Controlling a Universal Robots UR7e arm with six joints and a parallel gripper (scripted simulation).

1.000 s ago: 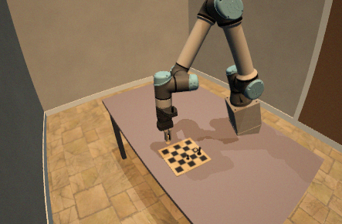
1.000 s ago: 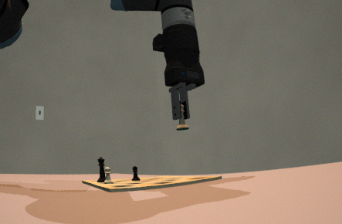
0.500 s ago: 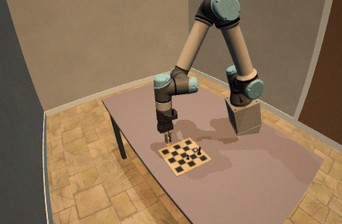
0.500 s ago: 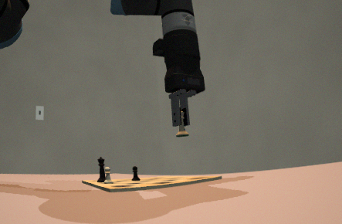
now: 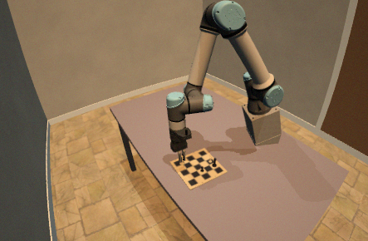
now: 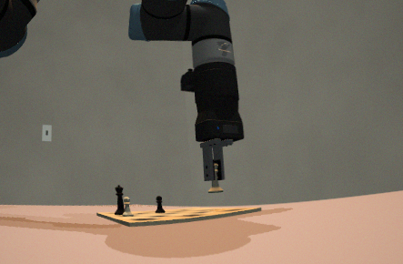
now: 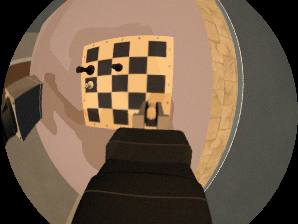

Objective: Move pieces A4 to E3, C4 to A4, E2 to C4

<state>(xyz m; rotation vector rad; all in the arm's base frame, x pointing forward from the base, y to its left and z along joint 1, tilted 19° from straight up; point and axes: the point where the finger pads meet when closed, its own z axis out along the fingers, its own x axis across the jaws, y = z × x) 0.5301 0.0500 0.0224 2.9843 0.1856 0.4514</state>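
Right now the chessboard is 70 mm behind my hand, 30 mm to the left of it and 70 mm below it. Round my hand: white pawn (150 mm behind, 20 mm to the left, 60 mm below); then black pawn (80 mm behind, 60 mm to the left, 60 mm below); then tall white piece (10 mm below).
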